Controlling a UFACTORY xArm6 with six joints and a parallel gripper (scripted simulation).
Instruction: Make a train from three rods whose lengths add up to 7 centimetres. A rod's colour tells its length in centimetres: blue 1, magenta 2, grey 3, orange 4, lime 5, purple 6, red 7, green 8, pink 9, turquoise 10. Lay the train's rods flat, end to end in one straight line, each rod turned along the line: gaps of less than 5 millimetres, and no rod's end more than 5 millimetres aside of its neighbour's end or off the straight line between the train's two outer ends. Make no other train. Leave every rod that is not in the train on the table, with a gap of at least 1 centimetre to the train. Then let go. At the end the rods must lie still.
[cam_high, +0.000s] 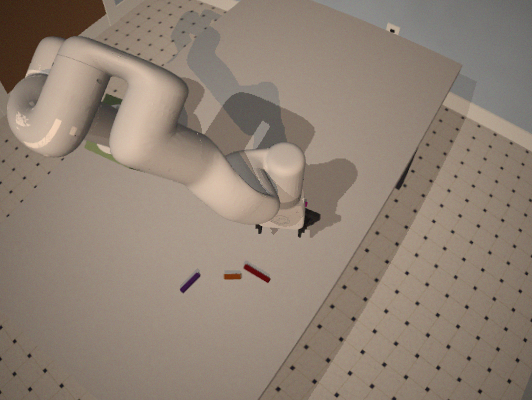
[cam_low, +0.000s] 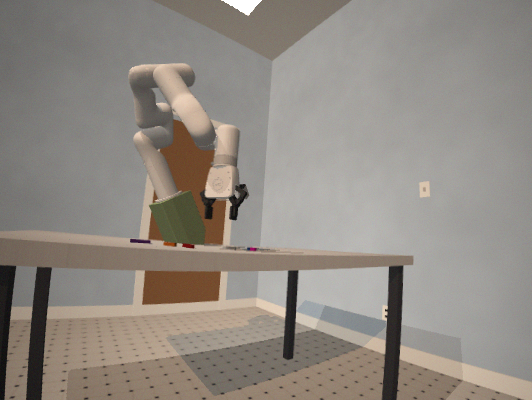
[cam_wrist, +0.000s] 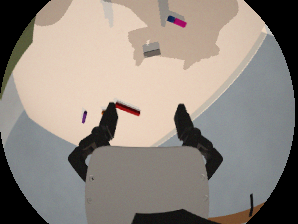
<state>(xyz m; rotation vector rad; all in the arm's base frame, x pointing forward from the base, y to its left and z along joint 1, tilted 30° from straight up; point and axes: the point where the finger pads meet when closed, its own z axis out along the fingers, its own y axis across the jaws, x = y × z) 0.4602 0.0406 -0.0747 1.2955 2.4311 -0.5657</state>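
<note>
My gripper is now 4 cm past the orange rod, 13 cm to the left of it and 9 cm above it. Round my hand: blue rod 4 cm behind, 13 cm to the left, 9 cm below; then red rod 9 cm to the right, 9 cm below; then grey rod 3 cm behind, 6 cm to the left, 9 cm below.
</note>
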